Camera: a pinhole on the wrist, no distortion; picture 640 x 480 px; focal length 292.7 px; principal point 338.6 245.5 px. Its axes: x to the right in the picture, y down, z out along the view. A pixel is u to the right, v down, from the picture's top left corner.
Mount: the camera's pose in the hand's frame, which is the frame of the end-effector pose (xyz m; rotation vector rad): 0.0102 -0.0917 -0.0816 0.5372 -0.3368 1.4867
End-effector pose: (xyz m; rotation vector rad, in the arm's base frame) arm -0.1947 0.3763 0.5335 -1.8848 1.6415 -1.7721
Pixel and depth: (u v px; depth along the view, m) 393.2 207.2 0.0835
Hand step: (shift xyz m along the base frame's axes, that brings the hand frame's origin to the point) 0.0643 0.0327 0.1046
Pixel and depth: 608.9 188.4 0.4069
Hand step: 0.2920 -0.3727 -0.0464
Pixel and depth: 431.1 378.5 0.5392
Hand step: 0.5534 -0.0692 -0.1133
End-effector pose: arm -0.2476 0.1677 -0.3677 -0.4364 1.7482 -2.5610
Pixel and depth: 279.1 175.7 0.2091
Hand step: -0.0265 0.0178 0.2583
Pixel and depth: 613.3 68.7 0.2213
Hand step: -0.1241 -0.1959 0.1375
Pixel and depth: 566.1 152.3 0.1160
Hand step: -0.0385 -0.0351 0.1050
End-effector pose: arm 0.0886 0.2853 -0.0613 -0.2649 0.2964 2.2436
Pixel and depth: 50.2 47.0 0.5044
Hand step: 0.3679 0.7643 -0.1702
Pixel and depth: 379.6 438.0 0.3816
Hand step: 0.2867 0.1061 0.3094
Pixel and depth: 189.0 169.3 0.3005
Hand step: 0.2186 0.3411 -0.0035
